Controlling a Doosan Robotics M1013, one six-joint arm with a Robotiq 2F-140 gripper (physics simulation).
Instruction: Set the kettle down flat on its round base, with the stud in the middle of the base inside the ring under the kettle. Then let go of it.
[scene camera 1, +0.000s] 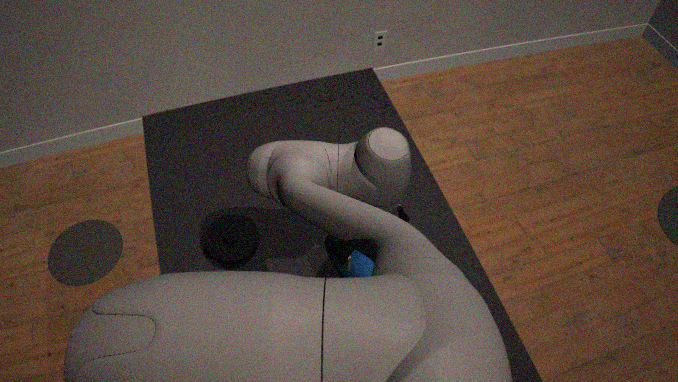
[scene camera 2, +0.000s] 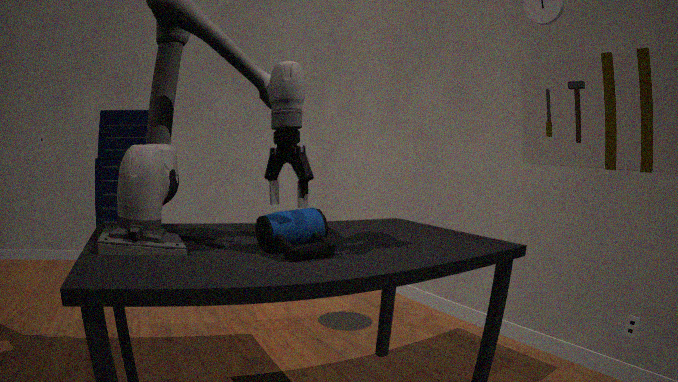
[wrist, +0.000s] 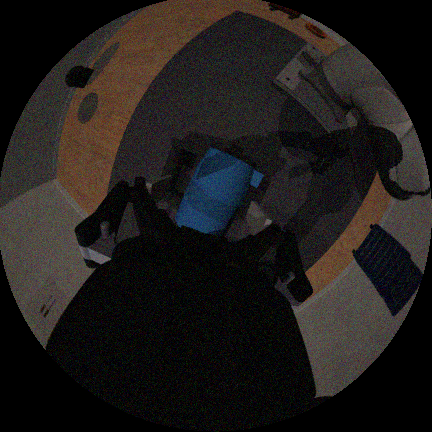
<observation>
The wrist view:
my gripper: 209, 196
blue kettle: 220, 181
</observation>
